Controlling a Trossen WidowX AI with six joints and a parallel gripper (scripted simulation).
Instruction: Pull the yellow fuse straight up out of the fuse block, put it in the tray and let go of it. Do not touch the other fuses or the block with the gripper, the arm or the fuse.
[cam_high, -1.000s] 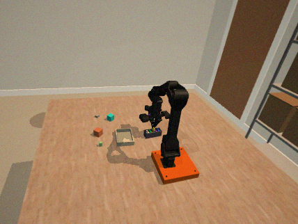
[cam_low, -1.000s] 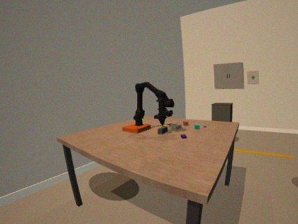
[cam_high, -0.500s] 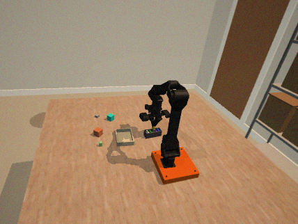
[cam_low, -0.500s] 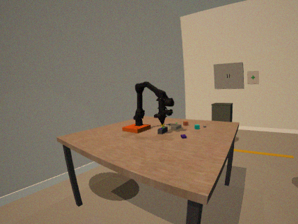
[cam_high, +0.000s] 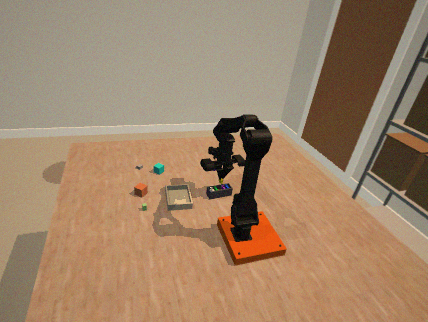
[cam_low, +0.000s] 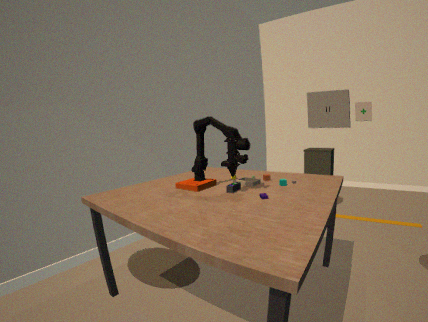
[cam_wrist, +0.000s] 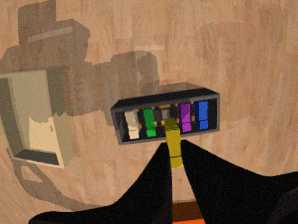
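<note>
My gripper tip is 18 cm to the right of the grey tray, 8 cm above it and 1 cm past it. Also, from my gripper tip: teal cube (25 cm to the left, 21 cm ahead, 7 cm below); then purple block (22 cm ahead, 8 cm below, 4 cm to the right); then yellow fuse (1 cm below).
</note>
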